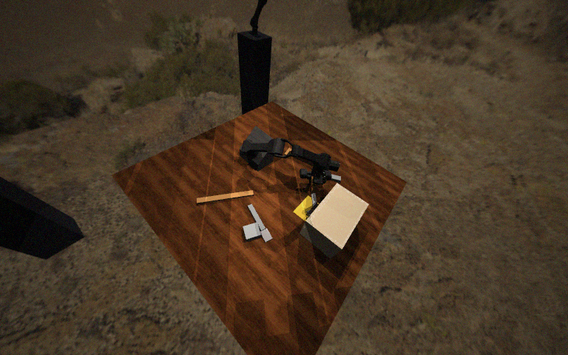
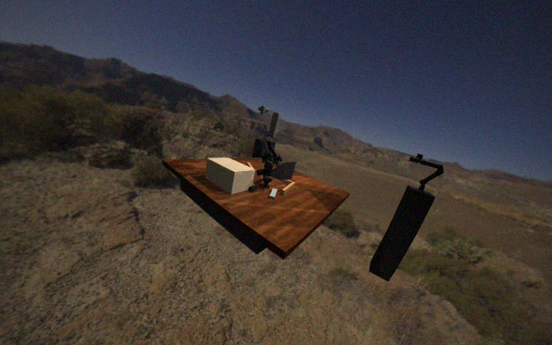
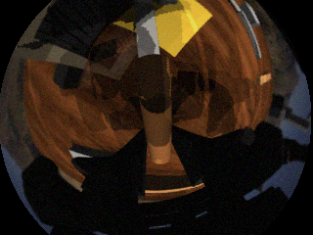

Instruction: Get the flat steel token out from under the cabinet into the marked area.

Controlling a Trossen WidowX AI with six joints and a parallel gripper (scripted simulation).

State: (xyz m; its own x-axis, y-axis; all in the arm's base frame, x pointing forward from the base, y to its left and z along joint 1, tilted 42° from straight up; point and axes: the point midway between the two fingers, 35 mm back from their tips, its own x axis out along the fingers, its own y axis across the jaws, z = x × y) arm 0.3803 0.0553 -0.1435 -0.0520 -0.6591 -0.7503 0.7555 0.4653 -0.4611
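The grey bar lies 5 cm ahead of my gripper tip and 12 cm to the left of it. Round my gripper tip: steel token: 11 cm ahead, 18 cm to the right; then grey block: 4 cm behind, 48 cm to the right, 1 cm above; then grey scraper: 3 cm behind, 42 cm to the right.
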